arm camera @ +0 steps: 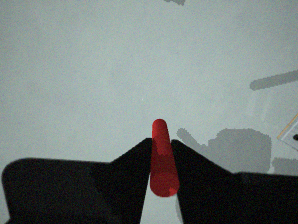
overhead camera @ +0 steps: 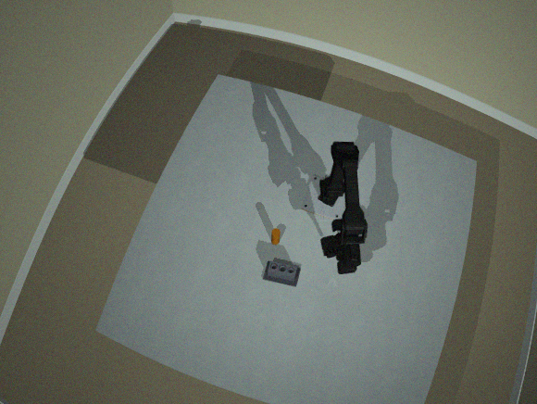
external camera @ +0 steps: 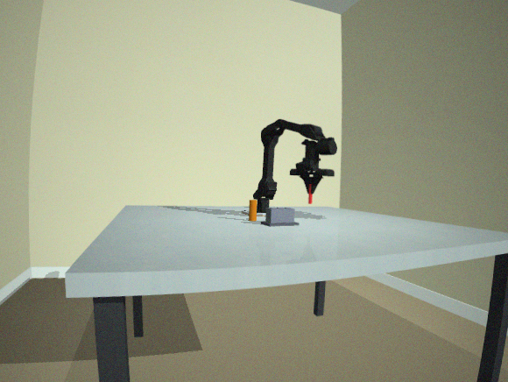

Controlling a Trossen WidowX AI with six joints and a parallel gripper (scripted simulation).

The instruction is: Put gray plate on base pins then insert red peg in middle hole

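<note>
Right now my gripper tip is 130 mm short of the gray plate, 150 mm to the left of it and 60 mm above it. Round my gripper tip: red peg right at my gripper tip; then orange cylinder 30 mm ahead, 240 mm to the right, 70 mm below; then dark flat base 130 mm ahead, 150 mm to the right, 100 mm below.
</note>
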